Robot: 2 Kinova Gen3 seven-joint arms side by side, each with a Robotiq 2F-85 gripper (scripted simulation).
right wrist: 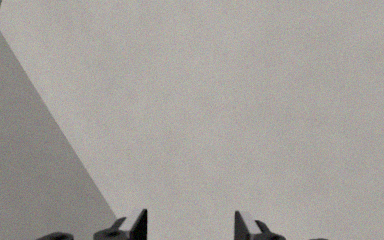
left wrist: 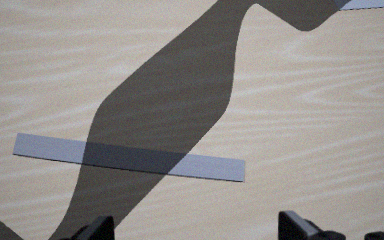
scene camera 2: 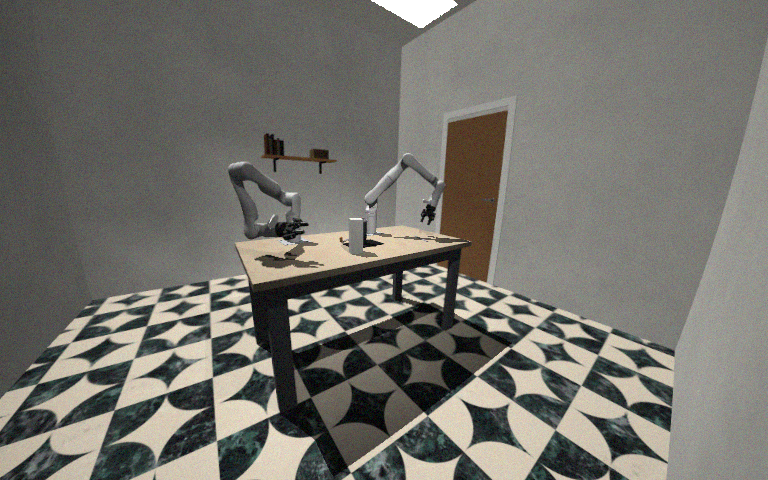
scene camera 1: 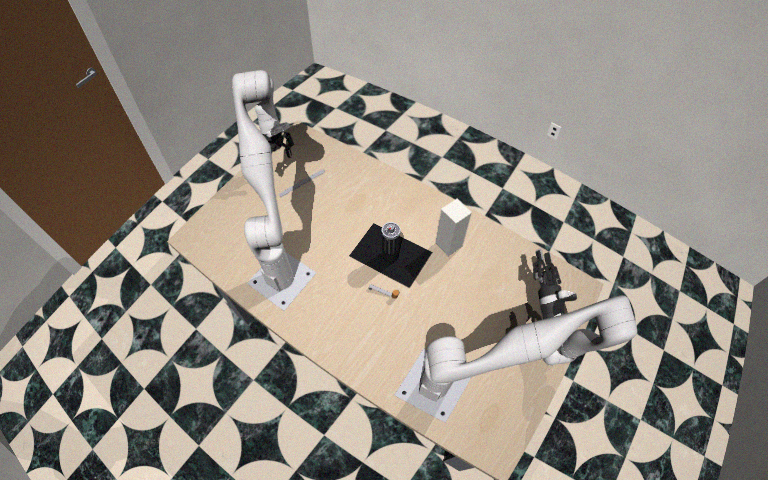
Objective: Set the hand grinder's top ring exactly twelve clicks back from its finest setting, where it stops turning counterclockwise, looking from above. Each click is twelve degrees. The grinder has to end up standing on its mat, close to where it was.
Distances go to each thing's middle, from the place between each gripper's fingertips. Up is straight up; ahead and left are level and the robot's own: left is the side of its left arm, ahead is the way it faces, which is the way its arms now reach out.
Labels:
Now: the thin grey bar [left wrist: 113, 156] 3 cm ahead of my left hand, 7 cm to the right of it and 11 cm below it. Round my left hand: tall pale box [scene camera 1: 454, 219] 13 cm ahead, 69 cm to the right, 1 cm below; black mat [scene camera 1: 412, 257] 3 cm behind, 55 cm to the right, 11 cm below.
Now: the tall pale box 3 cm behind my right hand [scene camera 1: 542, 251], 31 cm to the left of it and 8 cm below it. Also, from my right hand: thin grey bar: 13 cm behind, 93 cm to the left, 18 cm below; black mat: 19 cm behind, 46 cm to the left, 18 cm below.

